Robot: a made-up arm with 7 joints.
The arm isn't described. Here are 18 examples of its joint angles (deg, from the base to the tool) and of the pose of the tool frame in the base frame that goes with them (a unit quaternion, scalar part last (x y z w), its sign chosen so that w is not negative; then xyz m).
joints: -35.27 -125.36 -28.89 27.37 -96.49 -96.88 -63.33
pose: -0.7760 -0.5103 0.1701 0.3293 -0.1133 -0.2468 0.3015
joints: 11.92 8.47 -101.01 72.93 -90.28 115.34 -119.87
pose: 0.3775 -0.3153 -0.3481 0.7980 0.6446 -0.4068 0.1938
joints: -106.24 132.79 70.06 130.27 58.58 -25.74 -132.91
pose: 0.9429 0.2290 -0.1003 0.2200 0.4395 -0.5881 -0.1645
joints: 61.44 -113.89 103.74 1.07 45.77 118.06 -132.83
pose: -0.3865 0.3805 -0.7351 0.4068 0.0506 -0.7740 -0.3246
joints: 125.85 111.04 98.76 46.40 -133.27 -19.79 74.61
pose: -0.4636 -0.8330 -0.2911 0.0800 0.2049 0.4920 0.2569
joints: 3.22 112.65 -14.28 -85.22 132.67 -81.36 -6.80
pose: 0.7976 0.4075 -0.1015 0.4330 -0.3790 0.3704 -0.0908
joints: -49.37 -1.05 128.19 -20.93 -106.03 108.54 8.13
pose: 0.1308 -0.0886 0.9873 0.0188 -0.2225 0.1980 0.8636
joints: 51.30 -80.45 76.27 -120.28 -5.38 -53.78 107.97
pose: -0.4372 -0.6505 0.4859 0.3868 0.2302 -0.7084 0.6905
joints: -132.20 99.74 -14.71 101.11 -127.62 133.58 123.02
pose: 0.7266 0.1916 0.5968 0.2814 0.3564 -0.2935 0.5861
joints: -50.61 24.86 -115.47 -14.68 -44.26 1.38 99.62
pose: -0.3401 -0.3441 0.1444 0.8632 0.5547 -0.5872 0.3621
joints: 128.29 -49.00 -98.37 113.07 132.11 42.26 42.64
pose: 0.7811 -0.3017 0.3610 0.4105 0.0978 0.1268 0.0729
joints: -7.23 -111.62 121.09 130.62 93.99 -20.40 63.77
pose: 0.4802 -0.7611 -0.1411 0.4127 0.6428 -0.5807 -0.2388
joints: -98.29 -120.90 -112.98 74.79 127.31 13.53 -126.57
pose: 0.0194 -0.2531 -0.9457 0.2030 0.1830 -0.1790 -0.1388
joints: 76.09 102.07 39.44 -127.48 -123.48 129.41 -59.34
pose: -0.0422 0.5614 0.8168 0.1260 -0.4166 0.3700 -0.5236
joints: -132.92 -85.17 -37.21 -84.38 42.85 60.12 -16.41
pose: -0.7734 0.5112 0.3107 0.2099 0.1285 -0.3464 0.3693
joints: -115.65 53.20 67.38 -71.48 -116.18 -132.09 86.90
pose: 0.9173 -0.0089 0.3869 0.0943 0.3445 -0.4215 0.1404
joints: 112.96 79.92 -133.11 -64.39 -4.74 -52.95 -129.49
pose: -0.6292 -0.4971 0.0870 0.5911 -0.3730 0.2714 -0.0397
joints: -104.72 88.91 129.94 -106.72 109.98 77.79 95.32
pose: 0.2897 -0.7931 0.3797 0.3780 0.5689 -0.5723 0.2539
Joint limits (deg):
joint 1: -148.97..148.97
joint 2: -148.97..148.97
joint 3: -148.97..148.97
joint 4: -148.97..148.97
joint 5: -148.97..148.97
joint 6: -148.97..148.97
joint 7: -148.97..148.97
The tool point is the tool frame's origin. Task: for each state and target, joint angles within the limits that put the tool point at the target. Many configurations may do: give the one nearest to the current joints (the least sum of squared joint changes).
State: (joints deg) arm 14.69 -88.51 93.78 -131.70 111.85 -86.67 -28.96
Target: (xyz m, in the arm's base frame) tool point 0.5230 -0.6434 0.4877
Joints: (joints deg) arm 14.00 -63.78 89.25 -120.23 113.85 -80.19 -32.18
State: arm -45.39 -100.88 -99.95 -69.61 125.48 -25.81 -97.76
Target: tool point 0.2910 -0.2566 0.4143
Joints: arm -47.38 -101.17 -108.91 -66.35 125.14 -22.96 -95.58
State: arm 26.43 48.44 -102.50 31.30 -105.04 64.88 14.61
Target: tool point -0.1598 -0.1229 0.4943
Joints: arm 36.81 67.98 -96.26 29.12 -132.55 21.22 13.84
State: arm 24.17 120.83 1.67 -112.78 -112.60 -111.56 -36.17
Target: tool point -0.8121 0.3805 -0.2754
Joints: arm 29.27 105.96 9.58 -131.85 -99.67 -123.25 -40.43
